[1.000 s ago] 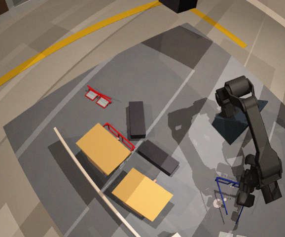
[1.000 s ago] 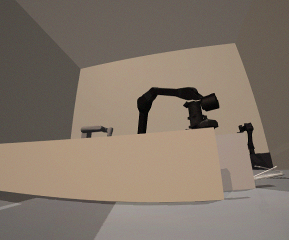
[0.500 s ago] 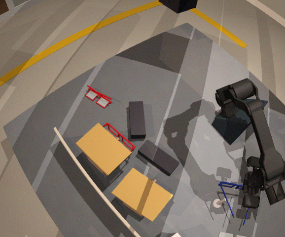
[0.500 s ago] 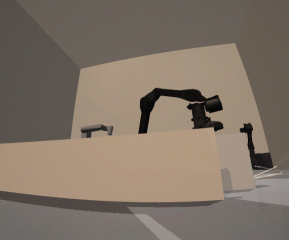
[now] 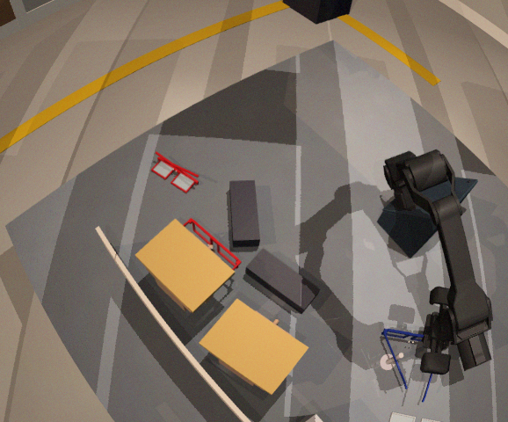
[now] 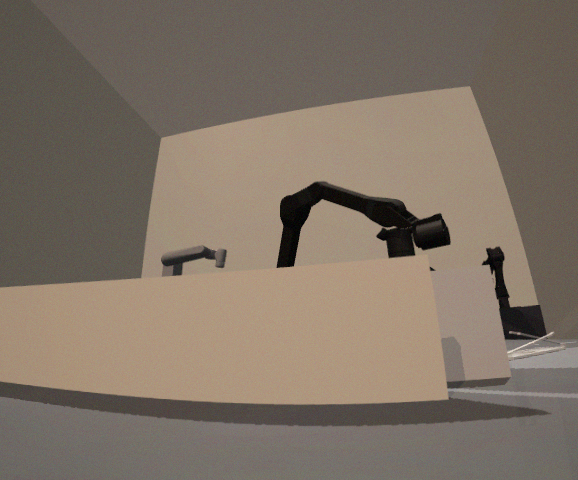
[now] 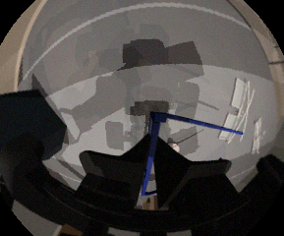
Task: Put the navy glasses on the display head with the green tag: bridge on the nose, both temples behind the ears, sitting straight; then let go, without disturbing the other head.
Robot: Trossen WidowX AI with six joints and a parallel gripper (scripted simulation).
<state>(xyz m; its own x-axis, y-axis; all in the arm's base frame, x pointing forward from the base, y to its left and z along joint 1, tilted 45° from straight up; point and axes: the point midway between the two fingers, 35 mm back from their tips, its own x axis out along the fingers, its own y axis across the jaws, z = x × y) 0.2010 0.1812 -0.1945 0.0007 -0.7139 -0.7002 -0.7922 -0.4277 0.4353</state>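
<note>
My gripper tip is 80 mm short of the peg, 20 mm to the left of it and 40 mm above it. The rest, counted from my gripper tip: cream board: 420 mm ahead, 340 mm to the right.
</note>
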